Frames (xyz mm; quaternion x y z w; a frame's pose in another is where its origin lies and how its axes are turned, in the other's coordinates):
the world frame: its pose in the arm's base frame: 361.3 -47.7 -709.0 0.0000 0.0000 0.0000 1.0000
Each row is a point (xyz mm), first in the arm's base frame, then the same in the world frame.
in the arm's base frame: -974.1 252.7 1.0
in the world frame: -1335.4 300.4 710.0
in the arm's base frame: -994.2 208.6 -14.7
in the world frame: -1355.5 256.3 694.3
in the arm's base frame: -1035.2 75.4 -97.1
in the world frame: -1396.5 123.1 611.9
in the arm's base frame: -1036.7 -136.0 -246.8
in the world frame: -1398.0 -88.3 462.2
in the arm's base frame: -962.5 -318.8 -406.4
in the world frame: -1323.8 -271.1 302.6
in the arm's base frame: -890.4 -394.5 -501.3
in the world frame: -1251.7 -346.8 207.7
